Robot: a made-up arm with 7 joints.
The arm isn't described. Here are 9 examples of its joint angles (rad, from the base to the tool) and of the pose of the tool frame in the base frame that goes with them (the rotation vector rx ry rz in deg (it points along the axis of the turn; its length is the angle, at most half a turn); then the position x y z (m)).
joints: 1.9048 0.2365 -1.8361 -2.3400 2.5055 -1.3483 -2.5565
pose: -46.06 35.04 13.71 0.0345 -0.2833 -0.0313
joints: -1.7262 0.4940 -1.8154 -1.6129 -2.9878 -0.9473 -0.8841
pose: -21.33 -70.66 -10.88 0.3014 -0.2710 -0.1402
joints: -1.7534 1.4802 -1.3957 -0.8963 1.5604 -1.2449 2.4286
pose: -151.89 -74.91 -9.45 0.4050 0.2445 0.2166
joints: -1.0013 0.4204 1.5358 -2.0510 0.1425 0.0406 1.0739
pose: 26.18 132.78 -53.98 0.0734 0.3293 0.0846
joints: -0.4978 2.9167 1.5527 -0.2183 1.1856 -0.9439 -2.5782
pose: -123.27 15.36 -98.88 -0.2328 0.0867 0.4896
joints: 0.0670 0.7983 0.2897 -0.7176 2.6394 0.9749 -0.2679
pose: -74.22 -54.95 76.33 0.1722 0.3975 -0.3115
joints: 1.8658 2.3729 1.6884 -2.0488 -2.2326 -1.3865 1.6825
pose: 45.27 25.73 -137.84 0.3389 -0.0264 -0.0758
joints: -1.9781 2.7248 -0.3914 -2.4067 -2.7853 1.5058 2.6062
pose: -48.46 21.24 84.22 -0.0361 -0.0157 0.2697
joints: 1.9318 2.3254 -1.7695 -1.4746 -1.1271 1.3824 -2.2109
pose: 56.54 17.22 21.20 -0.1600 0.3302 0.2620
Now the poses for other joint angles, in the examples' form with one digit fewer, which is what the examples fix.
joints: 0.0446 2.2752 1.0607 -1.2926 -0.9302 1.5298 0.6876
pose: -127.1 83.4 -70.6 0.177 0.082 0.435
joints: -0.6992 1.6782 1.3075 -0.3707 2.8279 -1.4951 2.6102
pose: 25.9 -24.0 56.3 0.040 0.515 0.182
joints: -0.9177 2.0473 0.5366 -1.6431 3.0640 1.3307 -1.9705
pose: -29.6 101.0 136.6 0.018 0.072 0.417
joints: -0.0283 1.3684 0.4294 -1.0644 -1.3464 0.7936 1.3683
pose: 118.3 -73.4 14.4 0.267 0.425 0.043
